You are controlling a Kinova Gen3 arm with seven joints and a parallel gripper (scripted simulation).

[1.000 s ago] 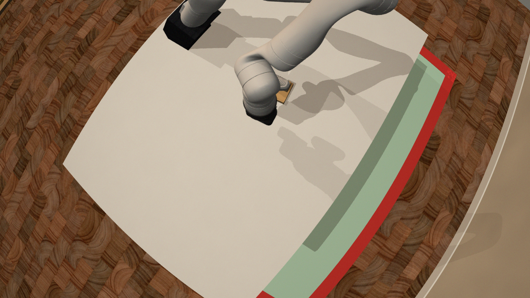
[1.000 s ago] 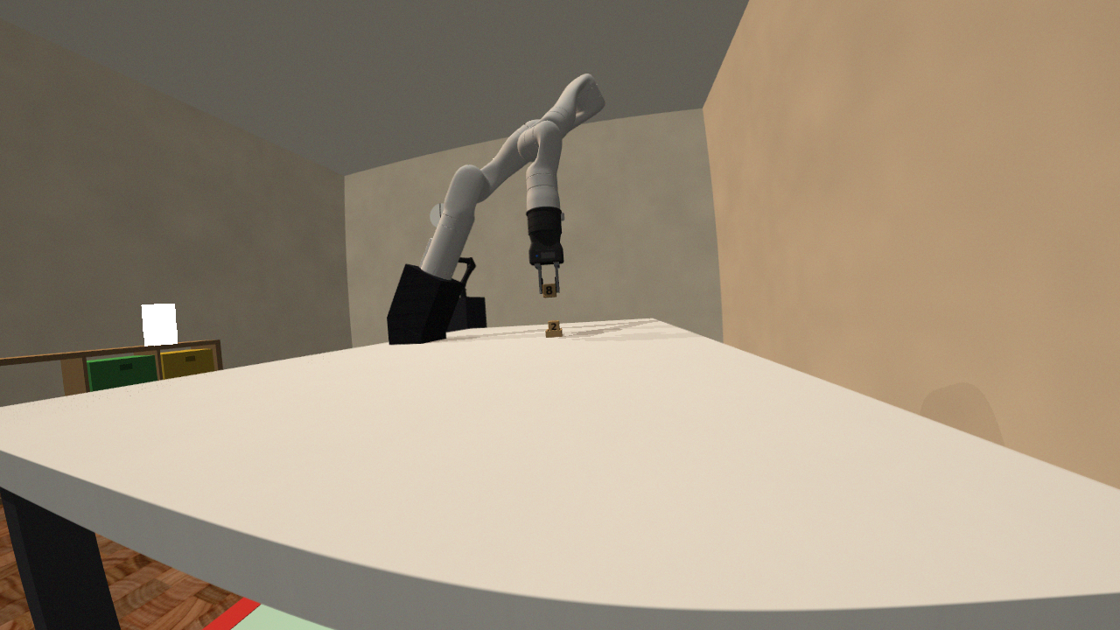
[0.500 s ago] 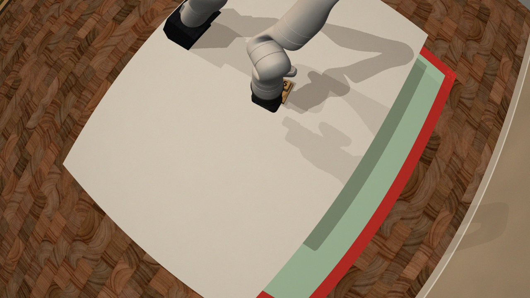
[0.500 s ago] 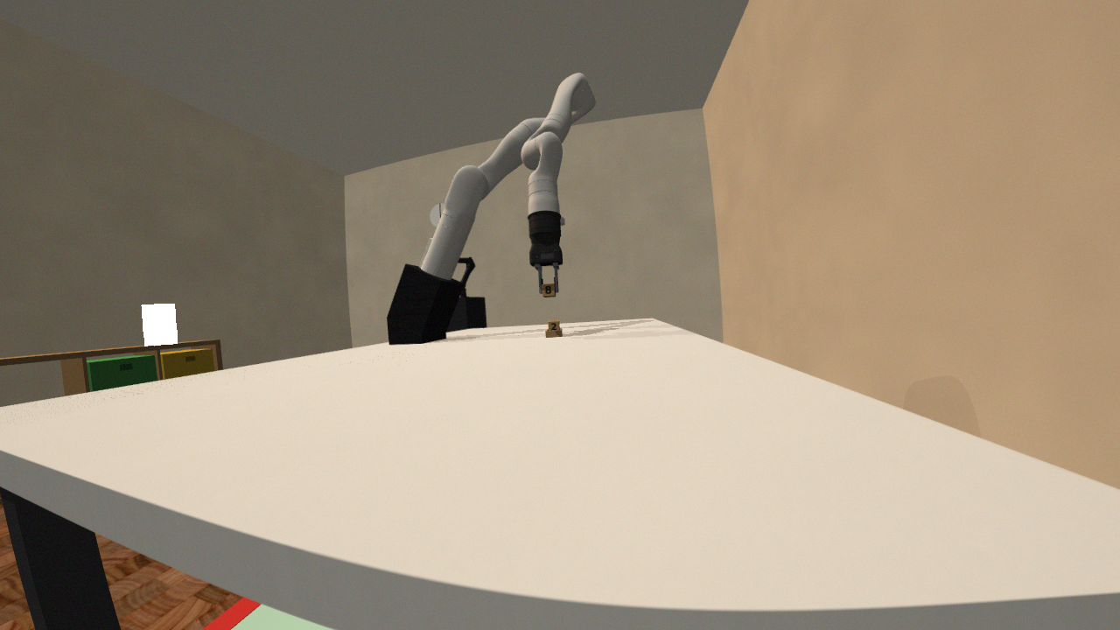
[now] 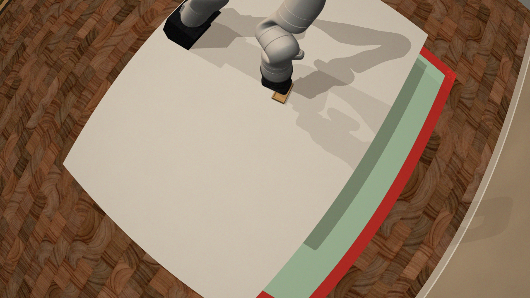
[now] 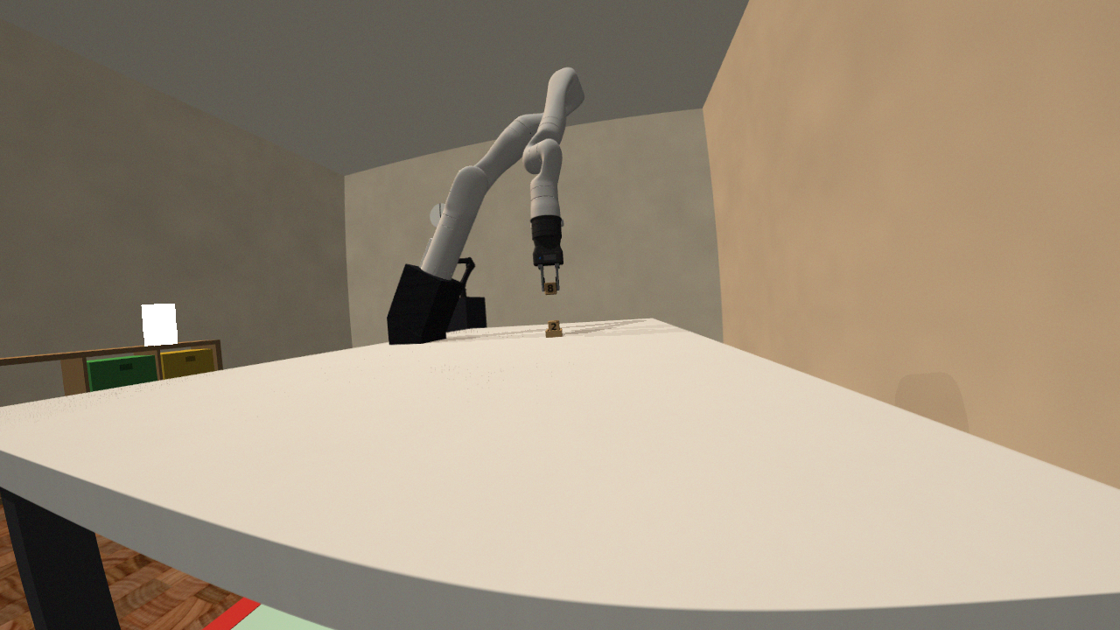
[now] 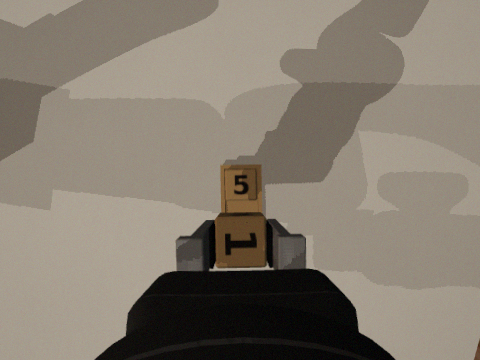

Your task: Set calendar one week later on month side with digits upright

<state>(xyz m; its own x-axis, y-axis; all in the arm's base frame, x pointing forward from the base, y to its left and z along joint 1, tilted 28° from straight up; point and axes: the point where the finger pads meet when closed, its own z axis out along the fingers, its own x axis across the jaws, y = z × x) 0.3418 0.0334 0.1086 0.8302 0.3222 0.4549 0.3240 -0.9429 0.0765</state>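
Right now the wooden tray is 130 mm below my hand, 20 mm to the left of it and 10 mm behind it.
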